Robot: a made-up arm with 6 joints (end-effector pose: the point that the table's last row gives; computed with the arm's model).
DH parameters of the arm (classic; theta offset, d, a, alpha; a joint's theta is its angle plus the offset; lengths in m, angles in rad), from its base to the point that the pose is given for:
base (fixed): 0.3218 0 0.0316 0
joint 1: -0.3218 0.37 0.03 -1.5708
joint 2: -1.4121 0 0.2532 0
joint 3: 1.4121 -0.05 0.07 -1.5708
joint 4: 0 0.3 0.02 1.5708
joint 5: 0 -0.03 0.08 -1.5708
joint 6: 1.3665 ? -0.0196 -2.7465
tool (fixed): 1.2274 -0.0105 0 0
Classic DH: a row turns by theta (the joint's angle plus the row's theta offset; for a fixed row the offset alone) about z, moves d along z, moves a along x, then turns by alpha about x.
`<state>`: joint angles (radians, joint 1 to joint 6).
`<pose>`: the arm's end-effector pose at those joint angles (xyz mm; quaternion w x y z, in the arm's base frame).
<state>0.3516 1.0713 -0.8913 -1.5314 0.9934 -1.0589</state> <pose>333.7 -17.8 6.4 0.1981 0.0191 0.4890 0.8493</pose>
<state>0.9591 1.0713 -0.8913 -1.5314 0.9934 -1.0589</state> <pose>295.2 160.6 6.4 0.0650 0.1280 -0.4723 -0.8697</pose>
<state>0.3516 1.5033 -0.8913 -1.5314 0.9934 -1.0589</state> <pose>169.6 -78.0 -63.0 0.0965 0.1749 0.5802 0.7896</pose>
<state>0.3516 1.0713 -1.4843 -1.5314 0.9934 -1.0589</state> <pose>567.7 68.1 86.8 0.3217 -0.1947 0.3278 0.8667</pose>
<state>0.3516 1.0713 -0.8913 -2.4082 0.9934 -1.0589</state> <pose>370.7 40.8 -3.6 0.1895 0.1505 -0.3953 -0.8861</pose>
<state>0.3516 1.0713 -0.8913 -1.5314 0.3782 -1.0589</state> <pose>297.8 74.4 -25.8 0.1847 0.1784 0.2423 0.9356</pose>
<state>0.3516 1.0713 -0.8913 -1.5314 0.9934 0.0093</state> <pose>318.7 -12.6 -6.4 0.6053 -0.1938 0.2601 0.7269</pose>
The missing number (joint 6, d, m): 0.1503
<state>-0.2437 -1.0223 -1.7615 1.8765 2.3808 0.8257</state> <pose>-110.1 154.5 803.9 0.8265 0.5339 -0.1050 0.1446</pose>
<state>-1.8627 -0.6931 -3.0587 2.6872 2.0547 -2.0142</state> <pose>197.7 391.8 709.8 0.1239 -0.0401 -0.1307 0.9828</pose>
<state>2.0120 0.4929 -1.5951 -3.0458 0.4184 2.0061</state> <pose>-232.5 583.2 377.8 0.0414 -0.4810 0.5518 -0.6800</pose>
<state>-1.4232 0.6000 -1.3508 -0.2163 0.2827 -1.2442</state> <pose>53.8 -597.6 283.5 0.9630 -0.1784 -0.2016 -0.0145</pose>
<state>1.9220 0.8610 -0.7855 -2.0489 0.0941 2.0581</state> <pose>-117.5 241.5 31.1 0.6150 0.1505 -0.0923 0.7685</pose>
